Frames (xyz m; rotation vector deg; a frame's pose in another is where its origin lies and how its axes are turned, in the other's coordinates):
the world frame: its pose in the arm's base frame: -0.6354 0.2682 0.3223 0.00 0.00 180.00
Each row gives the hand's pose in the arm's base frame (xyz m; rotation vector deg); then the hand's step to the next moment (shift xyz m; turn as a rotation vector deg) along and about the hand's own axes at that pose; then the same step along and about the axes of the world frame.
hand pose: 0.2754 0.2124 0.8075 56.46 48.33 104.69
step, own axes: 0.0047 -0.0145 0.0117 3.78 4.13 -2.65
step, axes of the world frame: -0.0142 -0.0117 -0.0055 5.02 -1.41 3.35
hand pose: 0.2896 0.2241 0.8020 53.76 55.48 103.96
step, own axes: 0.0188 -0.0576 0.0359 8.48 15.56 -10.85
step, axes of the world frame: -0.0437 -0.0452 -0.0318 17.61 0.14 11.02
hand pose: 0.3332 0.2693 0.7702 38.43 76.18 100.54
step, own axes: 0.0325 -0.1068 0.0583 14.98 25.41 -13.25
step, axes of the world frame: -0.0603 -0.0696 -0.0860 25.78 -3.04 19.28
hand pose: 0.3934 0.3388 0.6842 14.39 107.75 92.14
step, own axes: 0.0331 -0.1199 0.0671 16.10 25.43 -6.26
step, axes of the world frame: -0.0439 -0.0445 -0.1268 22.62 -9.34 18.61
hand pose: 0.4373 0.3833 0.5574 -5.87 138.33 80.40
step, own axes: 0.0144 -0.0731 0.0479 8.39 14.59 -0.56
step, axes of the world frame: -0.0159 -0.0054 -0.0870 11.40 -7.85 9.59
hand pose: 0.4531 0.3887 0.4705 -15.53 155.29 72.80
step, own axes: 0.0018 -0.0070 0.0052 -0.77 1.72 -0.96
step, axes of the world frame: 0.0000 0.0006 -0.0089 -0.33 -0.42 2.05
